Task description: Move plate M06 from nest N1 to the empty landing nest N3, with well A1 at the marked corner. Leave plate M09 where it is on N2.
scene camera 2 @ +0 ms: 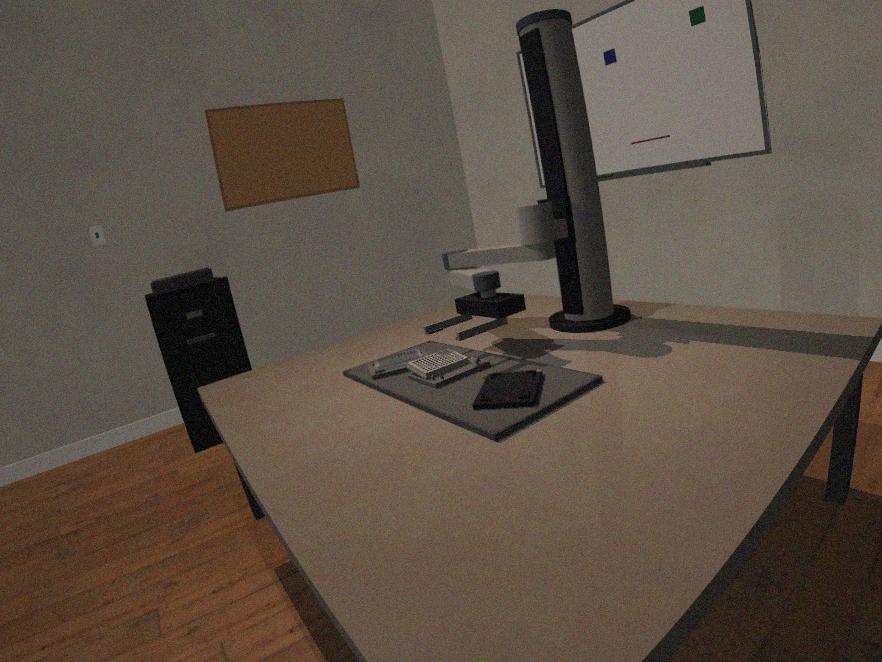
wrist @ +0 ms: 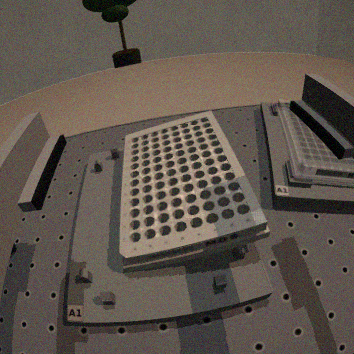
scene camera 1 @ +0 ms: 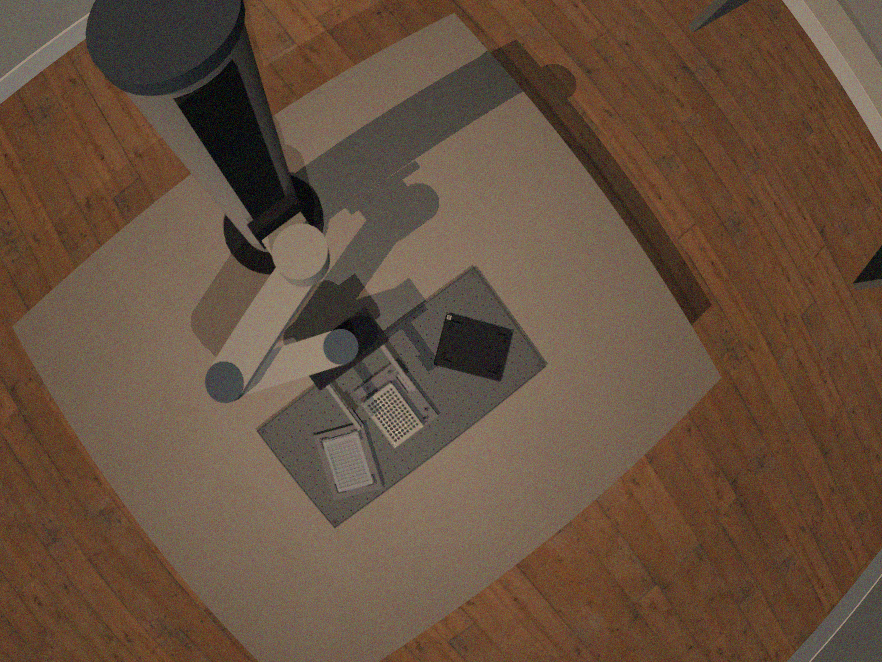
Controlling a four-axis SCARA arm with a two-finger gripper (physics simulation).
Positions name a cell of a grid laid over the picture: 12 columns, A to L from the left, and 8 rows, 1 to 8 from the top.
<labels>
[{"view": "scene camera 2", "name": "my gripper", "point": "F5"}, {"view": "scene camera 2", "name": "dark nest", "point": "G5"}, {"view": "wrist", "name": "my gripper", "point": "G3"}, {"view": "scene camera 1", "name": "my gripper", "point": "F5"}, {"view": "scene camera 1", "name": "dark nest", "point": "G5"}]
</labels>
